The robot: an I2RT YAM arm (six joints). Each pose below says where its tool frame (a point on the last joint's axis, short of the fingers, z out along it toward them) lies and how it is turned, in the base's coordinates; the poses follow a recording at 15 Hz.
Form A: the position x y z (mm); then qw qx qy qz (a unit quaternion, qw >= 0).
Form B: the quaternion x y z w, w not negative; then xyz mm. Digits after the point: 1 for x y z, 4 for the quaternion.
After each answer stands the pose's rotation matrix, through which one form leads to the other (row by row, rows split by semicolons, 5 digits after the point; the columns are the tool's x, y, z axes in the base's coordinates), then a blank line. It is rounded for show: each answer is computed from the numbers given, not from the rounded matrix.
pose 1, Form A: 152.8 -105.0 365.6 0.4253 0.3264 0.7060 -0.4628
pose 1, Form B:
0.3264 0.7060 -0.4628 0.4253 152.8 -105.0 365.6
-0.42519 0.85450 0.29840; 0.06722 0.35858 -0.93108; -0.90261 -0.37582 -0.20990

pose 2, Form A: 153.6 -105.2 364.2 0.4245 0.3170 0.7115 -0.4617
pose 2, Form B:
0.3170 0.7115 -0.4617 0.4245 153.6 -105.2 364.2
-0.43867 0.84300 0.31132; 0.05910 0.37274 -0.92605; -0.89670 -0.38783 -0.21334

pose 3, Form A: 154.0 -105.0 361.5 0.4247 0.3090 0.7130 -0.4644
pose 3, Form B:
0.3090 0.7130 -0.4644 0.4247 154.0 -105.0 361.5
-0.44824 0.83519 0.31866; 0.04618 0.37763 -0.92480; -0.89272 -0.39981 -0.20784

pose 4, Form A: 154.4 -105.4 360.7 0.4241 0.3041 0.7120 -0.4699
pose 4, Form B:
0.3041 0.7120 -0.4699 0.4241 154.4 -105.4 360.7
-0.45537 0.83153 0.31810; 0.03447 0.37349 -0.92699; -0.88963 -0.41116 -0.19874

